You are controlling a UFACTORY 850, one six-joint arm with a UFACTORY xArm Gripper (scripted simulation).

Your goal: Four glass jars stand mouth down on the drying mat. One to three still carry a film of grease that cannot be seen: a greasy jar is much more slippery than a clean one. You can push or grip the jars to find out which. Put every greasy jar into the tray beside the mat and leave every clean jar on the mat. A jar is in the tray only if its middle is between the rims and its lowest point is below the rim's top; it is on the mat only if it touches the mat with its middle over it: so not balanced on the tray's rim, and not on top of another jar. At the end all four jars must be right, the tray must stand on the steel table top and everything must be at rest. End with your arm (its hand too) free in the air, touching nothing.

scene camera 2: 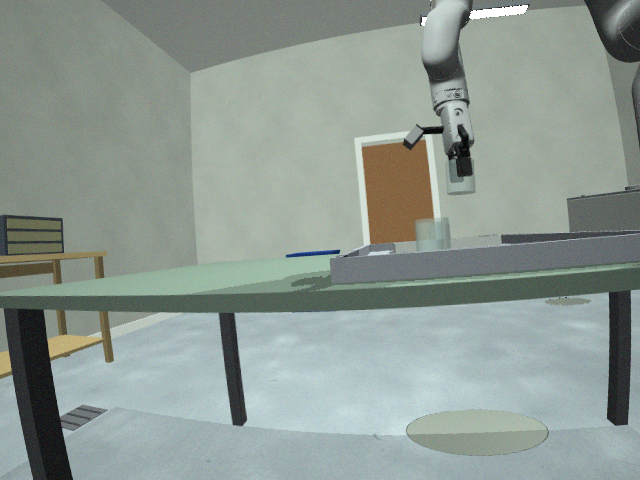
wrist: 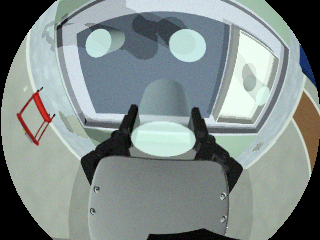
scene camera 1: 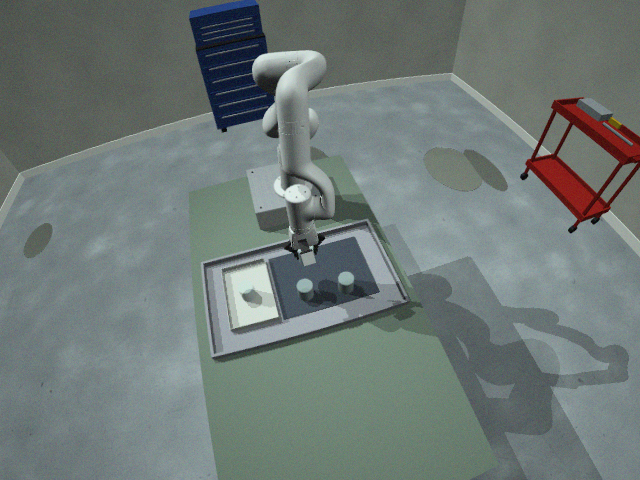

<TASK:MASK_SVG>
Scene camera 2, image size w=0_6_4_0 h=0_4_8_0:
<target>my gripper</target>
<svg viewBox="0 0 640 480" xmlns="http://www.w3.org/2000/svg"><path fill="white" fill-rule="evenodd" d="M404 138L403 145L411 150L423 135L442 134L444 151L448 156L448 160L455 159L455 156L457 156L456 167L458 177L473 175L469 149L474 144L474 135L468 111L469 107L466 102L450 102L438 107L436 115L441 116L441 126L420 127L416 124Z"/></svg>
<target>white tray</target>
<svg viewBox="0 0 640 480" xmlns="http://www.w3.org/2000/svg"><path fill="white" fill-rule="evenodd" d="M416 241L394 242L394 252L417 252ZM501 235L451 238L451 249L502 245Z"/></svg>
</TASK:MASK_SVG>
